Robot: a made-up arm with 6 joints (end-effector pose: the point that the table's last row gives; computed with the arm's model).
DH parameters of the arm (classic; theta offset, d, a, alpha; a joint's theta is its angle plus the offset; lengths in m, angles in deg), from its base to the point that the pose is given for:
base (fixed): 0 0.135 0 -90
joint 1: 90 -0.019 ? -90
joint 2: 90 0.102 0.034 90
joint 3: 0 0.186 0.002 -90
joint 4: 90 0.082 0.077 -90
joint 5: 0 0.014 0.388 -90
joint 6: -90 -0.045 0.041 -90
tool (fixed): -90 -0.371 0 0
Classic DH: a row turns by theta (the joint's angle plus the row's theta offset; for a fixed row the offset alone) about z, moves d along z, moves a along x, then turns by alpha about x.
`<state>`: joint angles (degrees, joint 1 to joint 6).
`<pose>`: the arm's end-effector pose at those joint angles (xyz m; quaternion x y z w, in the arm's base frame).
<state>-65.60 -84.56 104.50 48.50 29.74 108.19</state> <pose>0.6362 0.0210 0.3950 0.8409 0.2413 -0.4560 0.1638</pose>
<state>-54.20 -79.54 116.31 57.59 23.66 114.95</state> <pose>0.7578 0.0286 0.1834 0.7438 0.1864 -0.6241 0.1503</pose>
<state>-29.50 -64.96 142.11 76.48 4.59 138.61</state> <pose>0.7753 -0.0763 -0.3281 0.4965 -0.0048 -0.8592 0.1230</pose>
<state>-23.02 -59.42 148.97 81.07 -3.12 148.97</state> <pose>0.7361 -0.1502 -0.4189 0.4460 -0.0971 -0.8820 0.1168</pose>
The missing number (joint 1, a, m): 0.124
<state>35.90 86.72 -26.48 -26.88 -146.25 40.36</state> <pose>-0.4405 -0.1178 0.0923 0.3467 -0.3807 0.6546 0.5535</pose>
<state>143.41 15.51 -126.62 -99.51 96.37 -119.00</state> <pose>-0.1348 0.1633 0.9273 -0.9434 0.3195 -0.0882 0.0136</pose>
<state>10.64 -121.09 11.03 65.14 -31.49 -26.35</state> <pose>-0.2453 0.0108 0.0967 0.2251 -0.0258 -0.1734 0.9584</pose>
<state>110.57 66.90 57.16 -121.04 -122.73 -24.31</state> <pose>-0.2252 -0.2584 0.3492 -0.2994 -0.4665 -0.4810 0.6792</pose>
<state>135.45 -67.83 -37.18 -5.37 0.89 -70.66</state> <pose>-0.3252 -0.2459 0.4481 0.1308 0.7667 0.0336 0.6276</pose>
